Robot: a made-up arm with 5 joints. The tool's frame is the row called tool. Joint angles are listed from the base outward. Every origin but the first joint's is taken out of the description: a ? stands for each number. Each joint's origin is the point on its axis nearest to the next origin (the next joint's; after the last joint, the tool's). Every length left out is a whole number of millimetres.
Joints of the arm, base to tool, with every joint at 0 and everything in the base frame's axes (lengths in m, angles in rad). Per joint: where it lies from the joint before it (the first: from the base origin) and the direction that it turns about. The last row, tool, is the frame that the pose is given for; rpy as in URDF.
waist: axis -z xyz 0.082 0 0.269
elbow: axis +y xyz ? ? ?
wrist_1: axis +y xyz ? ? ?
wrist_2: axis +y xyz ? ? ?
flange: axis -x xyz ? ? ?
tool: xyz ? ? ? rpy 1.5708 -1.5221 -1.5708
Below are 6 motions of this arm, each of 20 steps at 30 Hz.
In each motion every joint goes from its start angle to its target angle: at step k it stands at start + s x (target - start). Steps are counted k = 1, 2, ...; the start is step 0. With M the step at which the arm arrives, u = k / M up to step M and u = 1 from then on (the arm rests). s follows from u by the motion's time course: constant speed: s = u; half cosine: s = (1 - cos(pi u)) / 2; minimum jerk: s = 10 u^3 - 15 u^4 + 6 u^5.
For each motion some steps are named. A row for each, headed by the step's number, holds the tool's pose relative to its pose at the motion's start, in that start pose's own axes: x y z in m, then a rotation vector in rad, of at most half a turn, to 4 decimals.
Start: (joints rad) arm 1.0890 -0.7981 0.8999 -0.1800 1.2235
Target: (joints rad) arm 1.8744 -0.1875 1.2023 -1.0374 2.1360
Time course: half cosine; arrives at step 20
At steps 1, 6, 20:
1: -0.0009 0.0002 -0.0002 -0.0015 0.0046 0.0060
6: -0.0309 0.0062 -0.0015 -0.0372 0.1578 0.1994
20: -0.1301 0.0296 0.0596 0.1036 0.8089 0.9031

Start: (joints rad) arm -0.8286 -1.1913 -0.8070 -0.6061 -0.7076
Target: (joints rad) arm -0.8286 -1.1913 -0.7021 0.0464 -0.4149
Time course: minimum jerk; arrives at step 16
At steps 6, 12, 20:
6: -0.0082 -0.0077 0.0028 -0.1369 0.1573 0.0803
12: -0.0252 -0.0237 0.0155 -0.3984 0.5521 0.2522
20: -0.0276 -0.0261 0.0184 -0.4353 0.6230 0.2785

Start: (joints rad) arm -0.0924 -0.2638 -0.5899 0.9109 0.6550
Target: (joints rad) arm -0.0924 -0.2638 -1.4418 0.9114 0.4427
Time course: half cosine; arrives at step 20
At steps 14, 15, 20:
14: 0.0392 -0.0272 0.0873 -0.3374 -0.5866 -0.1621
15: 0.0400 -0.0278 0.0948 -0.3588 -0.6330 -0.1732
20: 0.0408 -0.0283 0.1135 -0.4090 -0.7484 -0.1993

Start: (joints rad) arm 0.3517 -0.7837 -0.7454 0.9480 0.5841
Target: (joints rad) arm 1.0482 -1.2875 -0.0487 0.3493 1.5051
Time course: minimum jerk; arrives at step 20
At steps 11, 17, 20:
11: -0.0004 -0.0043 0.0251 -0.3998 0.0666 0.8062
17: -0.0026 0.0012 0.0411 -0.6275 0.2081 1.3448
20: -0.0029 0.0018 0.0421 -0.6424 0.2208 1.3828

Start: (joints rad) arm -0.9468 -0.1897 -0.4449 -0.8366 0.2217
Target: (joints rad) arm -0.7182 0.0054 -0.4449 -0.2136 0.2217
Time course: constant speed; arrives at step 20
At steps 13, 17, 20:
13: -0.0430 -0.0211 0.0180 0.0384 0.5321 0.1404
17: -0.0543 -0.0300 0.0263 0.0348 0.6976 0.1788
20: -0.0620 -0.0372 0.0333 0.0274 0.8220 0.2053

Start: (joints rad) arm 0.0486 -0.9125 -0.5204 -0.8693 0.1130
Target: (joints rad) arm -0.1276 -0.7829 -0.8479 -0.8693 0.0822
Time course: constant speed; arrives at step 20
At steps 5, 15, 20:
5: 0.0024 -0.0017 -0.0036 -0.0332 -0.0476 -0.0397
15: 0.0075 -0.0064 -0.0094 -0.1031 -0.1430 -0.1147
20: 0.0102 -0.0092 -0.0115 -0.1398 -0.1908 -0.1497

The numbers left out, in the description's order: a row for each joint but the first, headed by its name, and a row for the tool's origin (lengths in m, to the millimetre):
elbow: 0.045 -0.015 0
wrist_1: 0.024 0 0.096
wrist_2: 0.123 0 0.005
flange: 0.04 0 0
tool: 0 0 0

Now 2 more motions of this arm.
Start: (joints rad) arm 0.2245 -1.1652 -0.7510 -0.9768 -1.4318
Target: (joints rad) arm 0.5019 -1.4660 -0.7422 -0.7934 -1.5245
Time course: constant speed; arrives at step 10
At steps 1, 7, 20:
1: -0.0029 0.0057 -0.0043 0.0131 0.0259 -0.0026
7: -0.0260 0.0423 -0.0246 0.0866 0.1852 -0.0241
20: -0.0403 0.0616 -0.0305 0.1198 0.2673 -0.0385

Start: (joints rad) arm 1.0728 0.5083 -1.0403 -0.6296 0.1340
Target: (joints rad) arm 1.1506 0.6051 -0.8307 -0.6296 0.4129
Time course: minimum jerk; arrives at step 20
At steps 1, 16, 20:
1: -0.0001 0.0000 0.0000 0.0000 0.0004 0.0004
16: -0.0459 -0.0154 0.0295 0.0244 0.2913 0.3234
20: -0.0484 -0.0164 0.0317 0.0278 0.3093 0.3427

